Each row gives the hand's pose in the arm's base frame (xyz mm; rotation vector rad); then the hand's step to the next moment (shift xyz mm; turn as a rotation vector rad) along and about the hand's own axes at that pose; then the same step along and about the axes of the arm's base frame.
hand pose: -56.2 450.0 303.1 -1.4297 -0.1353 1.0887
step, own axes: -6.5 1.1 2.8 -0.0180 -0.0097 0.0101
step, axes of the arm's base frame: -6.0 -2.5 3.1 -0.0115 -0.0025 0.0195
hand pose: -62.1 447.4 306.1 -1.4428 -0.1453 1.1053
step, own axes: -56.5 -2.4 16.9 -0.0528 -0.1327 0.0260
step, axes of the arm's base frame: -40.3 -25.1 35.0 0.0217 0.0153 0.1427
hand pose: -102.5 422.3 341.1 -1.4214 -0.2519 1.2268
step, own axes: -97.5 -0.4 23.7 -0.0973 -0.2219 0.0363
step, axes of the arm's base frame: -59.3 -58.4 56.0 0.0380 0.0146 0.2416
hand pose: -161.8 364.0 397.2 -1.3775 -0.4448 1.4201
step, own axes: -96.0 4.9 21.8 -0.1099 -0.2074 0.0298
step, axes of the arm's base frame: -42.8 -74.3 48.6 0.0349 -0.0040 0.2340
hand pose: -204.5 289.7 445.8 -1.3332 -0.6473 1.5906
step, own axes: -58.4 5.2 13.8 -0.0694 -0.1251 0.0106
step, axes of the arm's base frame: -16.0 -51.9 26.1 0.0280 -0.0064 0.1406
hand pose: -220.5 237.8 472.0 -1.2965 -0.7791 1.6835
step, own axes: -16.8 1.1 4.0 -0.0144 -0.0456 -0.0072
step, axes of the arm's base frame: -2.4 -15.5 7.4 0.0198 0.0072 0.0435
